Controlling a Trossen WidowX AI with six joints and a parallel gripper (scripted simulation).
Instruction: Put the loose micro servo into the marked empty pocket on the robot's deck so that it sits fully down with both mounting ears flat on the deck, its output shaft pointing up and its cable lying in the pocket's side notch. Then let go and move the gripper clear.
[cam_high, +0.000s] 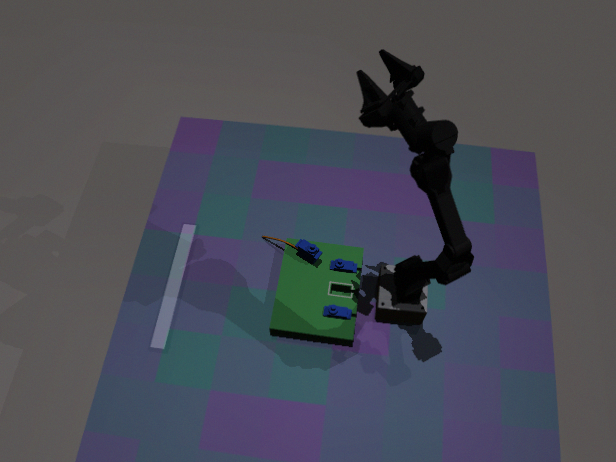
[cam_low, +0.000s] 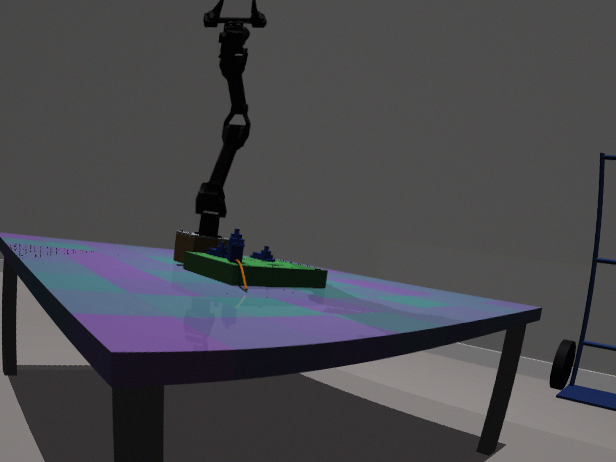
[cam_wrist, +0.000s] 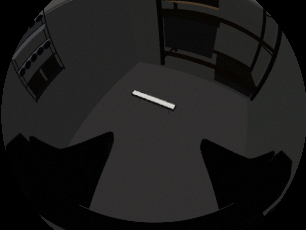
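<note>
Now: gripper tip 77 cm above the green deck, 15 cm to the right of it and 11 cm short of it.
</note>
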